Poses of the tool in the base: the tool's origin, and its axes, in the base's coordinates. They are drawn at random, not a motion.
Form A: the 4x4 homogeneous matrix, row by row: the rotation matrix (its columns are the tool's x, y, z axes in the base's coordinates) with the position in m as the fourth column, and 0 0 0 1 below. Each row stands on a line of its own.
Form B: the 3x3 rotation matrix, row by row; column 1 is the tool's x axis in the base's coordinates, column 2 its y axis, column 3 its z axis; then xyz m. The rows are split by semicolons. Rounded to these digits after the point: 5 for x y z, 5 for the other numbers.
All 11 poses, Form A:
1:
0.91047 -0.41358 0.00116 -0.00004
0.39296 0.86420 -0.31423 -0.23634
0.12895 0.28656 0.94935 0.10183
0 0 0 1
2:
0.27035 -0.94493 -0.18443 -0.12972
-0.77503 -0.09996 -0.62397 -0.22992
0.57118 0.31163 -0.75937 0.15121
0 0 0 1
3:
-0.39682 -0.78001 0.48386 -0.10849
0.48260 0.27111 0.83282 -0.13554
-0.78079 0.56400 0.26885 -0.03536
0 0 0 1
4:
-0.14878 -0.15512 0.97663 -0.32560
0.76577 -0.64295 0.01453 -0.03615
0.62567 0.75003 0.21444 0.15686
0 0 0 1
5:
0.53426 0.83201 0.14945 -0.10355
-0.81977 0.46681 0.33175 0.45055
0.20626 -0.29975 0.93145 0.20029
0 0 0 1
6:
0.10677 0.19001 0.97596 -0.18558
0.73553 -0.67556 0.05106 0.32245
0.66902 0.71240 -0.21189 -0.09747
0 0 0 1
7:
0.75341 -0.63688 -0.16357 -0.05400
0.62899 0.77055 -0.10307 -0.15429
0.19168 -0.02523 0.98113 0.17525
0 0 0 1
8:
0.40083 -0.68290 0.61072 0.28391
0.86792 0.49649 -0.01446 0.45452
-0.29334 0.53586 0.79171 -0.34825
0 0 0 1
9:
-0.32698 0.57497 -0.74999 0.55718
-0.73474 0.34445 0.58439 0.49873
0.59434 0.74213 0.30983 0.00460
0 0 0 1
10:
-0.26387 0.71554 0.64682 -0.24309
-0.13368 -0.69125 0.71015 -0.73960
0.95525 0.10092 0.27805 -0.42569
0 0 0 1
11:
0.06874 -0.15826 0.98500 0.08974
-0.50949 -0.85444 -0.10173 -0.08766
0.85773 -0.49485 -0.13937 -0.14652
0 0 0 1
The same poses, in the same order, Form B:
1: 0.91047 -0.41358 0.00116; 0.39296 0.86420 -0.31423; 0.12895 0.28656 0.94935; -0.00004 -0.23634 0.10183
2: 0.27035 -0.94493 -0.18443; -0.77503 -0.09996 -0.62397; 0.57118 0.31163 -0.75937; -0.12972 -0.22992 0.15121
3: -0.39682 -0.78001 0.48386; 0.48260 0.27111 0.83282; -0.78079 0.56400 0.26885; -0.10849 -0.13554 -0.03536
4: -0.14878 -0.15512 0.97663; 0.76577 -0.64295 0.01453; 0.62567 0.75003 0.21444; -0.32560 -0.03615 0.15686
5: 0.53426 0.83201 0.14945; -0.81977 0.46681 0.33175; 0.20626 -0.29975 0.93145; -0.10355 0.45055 0.20029
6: 0.10677 0.19001 0.97596; 0.73553 -0.67556 0.05106; 0.66902 0.71240 -0.21189; -0.18558 0.32245 -0.09747
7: 0.75341 -0.63688 -0.16357; 0.62899 0.77055 -0.10307; 0.19168 -0.02523 0.98113; -0.05400 -0.15429 0.17525
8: 0.40083 -0.68290 0.61072; 0.86792 0.49649 -0.01446; -0.29334 0.53586 0.79171; 0.28391 0.45452 -0.34825
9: -0.32698 0.57497 -0.74999; -0.73474 0.34445 0.58439; 0.59434 0.74213 0.30983; 0.55718 0.49873 0.00460
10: -0.26387 0.71554 0.64682; -0.13368 -0.69125 0.71015; 0.95525 0.10092 0.27805; -0.24309 -0.73960 -0.42569
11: 0.06874 -0.15826 0.98500; -0.50949 -0.85444 -0.10173; 0.85773 -0.49485 -0.13937; 0.08974 -0.08766 -0.14652
